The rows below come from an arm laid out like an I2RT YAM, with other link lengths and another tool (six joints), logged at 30 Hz.
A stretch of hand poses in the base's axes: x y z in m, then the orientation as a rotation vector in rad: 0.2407, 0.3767, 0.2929, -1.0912, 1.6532, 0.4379; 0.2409, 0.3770, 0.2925, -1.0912, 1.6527, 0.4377; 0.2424, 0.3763, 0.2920, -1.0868, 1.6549, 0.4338; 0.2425, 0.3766, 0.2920, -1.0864, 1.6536, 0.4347; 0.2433, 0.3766, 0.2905, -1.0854, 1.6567, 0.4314; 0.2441, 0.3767, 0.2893, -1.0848, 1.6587, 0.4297; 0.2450, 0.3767, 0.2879, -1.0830, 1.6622, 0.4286; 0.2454, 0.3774, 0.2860, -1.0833, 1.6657, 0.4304; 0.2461, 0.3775, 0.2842, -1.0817, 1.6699, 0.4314; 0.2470, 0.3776, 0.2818, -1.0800, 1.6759, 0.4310; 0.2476, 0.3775, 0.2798, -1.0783, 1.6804, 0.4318; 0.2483, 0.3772, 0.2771, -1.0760, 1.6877, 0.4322; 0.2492, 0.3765, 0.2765, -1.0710, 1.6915, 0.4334; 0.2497, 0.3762, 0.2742, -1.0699, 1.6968, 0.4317; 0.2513, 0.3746, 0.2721, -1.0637, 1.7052, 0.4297; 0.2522, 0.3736, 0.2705, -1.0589, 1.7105, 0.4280; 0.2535, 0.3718, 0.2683, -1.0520, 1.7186, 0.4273; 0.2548, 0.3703, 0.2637, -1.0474, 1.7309, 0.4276; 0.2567, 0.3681, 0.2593, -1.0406, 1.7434, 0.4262; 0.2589, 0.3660, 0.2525, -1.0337, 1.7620, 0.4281; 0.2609, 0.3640, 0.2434, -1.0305, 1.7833, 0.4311; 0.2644, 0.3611, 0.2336, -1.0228, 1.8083, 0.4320
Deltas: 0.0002, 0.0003, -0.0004, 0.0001, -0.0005, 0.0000; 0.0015, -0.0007, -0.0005, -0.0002, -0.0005, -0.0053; 0.0001, 0.0003, 0.0000, 0.0012, -0.0007, 0.0005; 0.0008, 0.0000, -0.0015, -0.0023, 0.0009, -0.0031; 0.0008, 0.0001, -0.0012, -0.0013, 0.0008, -0.0017; 0.0009, 0.0000, -0.0014, -0.0009, 0.0022, -0.0027; 0.0004, 0.0007, -0.0019, -0.0006, 0.0037, 0.0000; 0.0007, 0.0001, -0.0018, -0.0002, 0.0038, -0.0018; 0.0009, 0.0001, -0.0024, -0.0016, 0.0046, -0.0030; 0.0006, -0.0001, -0.0020, -0.0004, 0.0039, -0.0020; 0.0007, -0.0003, -0.0027, -0.0013, 0.0059, -0.0033; 0.0009, -0.0007, -0.0006, 0.0021, 0.0032, -0.0037; 0.0005, -0.0003, -0.0023, -0.0023, 0.0034, -0.0029; 0.0016, -0.0016, -0.0021, -0.0007, 0.0054, -0.0072; 0.0009, -0.0010, -0.0016, -0.0002, 0.0031, -0.0053; 0.0013, -0.0018, -0.0022, 0.0004, 0.0057, -0.0070; 0.0013, -0.0015, -0.0046, -0.0020, 0.0099, -0.0061; 0.0019, -0.0022, -0.0044, -0.0018, 0.0091, -0.0084; 0.0022, -0.0021, -0.0068, -0.0023, 0.0157, -0.0085; 0.0020, -0.0020, -0.0091, -0.0049, 0.0188, -0.0062; 0.0035, -0.0029, -0.0098, -0.0051, 0.0205, -0.0109
